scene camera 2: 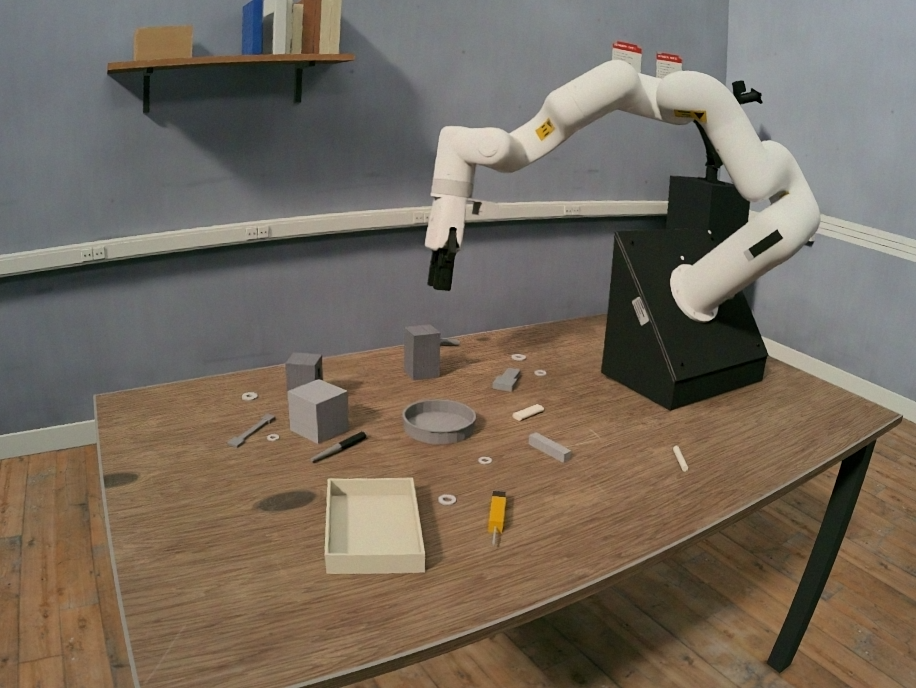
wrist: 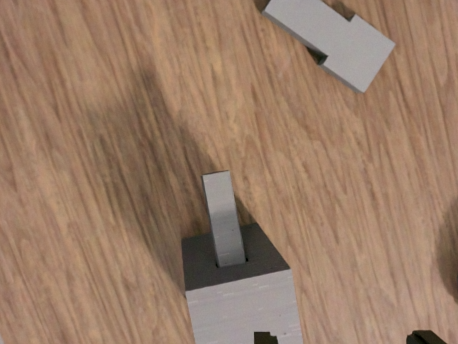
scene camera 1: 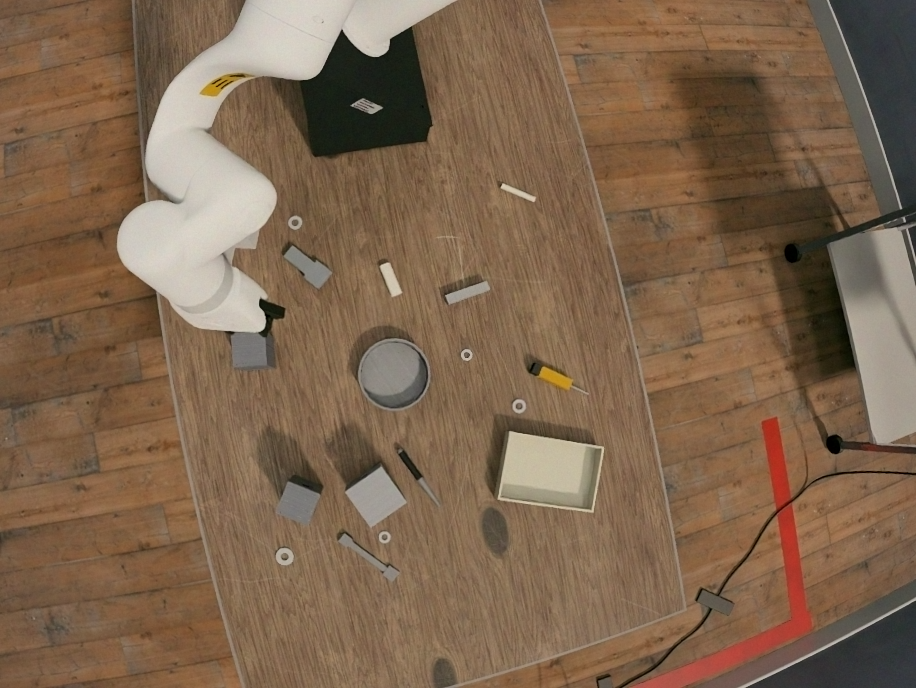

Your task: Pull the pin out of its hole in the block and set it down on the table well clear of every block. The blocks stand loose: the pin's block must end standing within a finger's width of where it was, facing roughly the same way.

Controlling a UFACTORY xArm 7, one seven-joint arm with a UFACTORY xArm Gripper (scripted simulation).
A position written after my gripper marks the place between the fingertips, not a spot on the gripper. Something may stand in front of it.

I see my gripper [scene camera 1: 249,325], a tall grey block [scene camera 2: 421,343], a cream tray [scene camera 2: 373,521] and a round grey dish [scene camera 1: 393,374].
The tall grey block is seen too in the wrist view [wrist: 259,294] and in scene camera 1 [scene camera 1: 250,351]. The cream tray shows as well in scene camera 1 [scene camera 1: 561,474]. The round grey dish also shows in scene camera 2 [scene camera 2: 439,415]. The wrist view misses the cream tray: it is out of frame.
